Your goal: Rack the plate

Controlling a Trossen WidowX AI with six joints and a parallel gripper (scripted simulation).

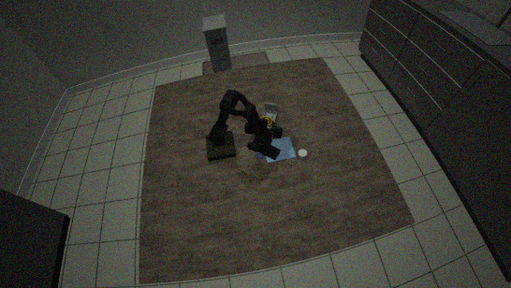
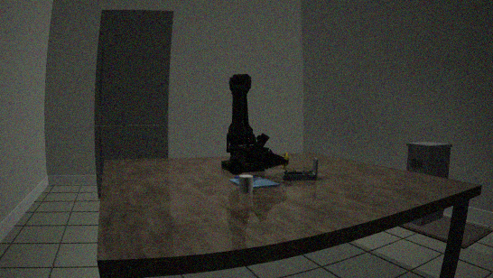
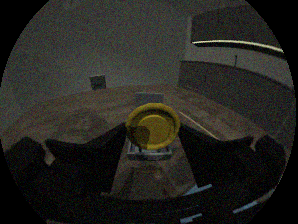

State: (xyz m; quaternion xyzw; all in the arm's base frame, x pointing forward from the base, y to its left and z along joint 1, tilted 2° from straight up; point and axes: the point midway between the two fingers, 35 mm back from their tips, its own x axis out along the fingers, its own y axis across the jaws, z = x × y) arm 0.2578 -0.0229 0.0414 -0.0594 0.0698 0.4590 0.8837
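Now: the dish rack 5 cm below my gripper tip, 4 cm to the left of it and 3 cm ahead of it. The rest, counted from my gripper tip: white cup 25 cm to the right, 9 cm ahead, 5 cm below; then yellow plate 1 cm to the right; then light blue cloth 16 cm to the right, 7 cm below.
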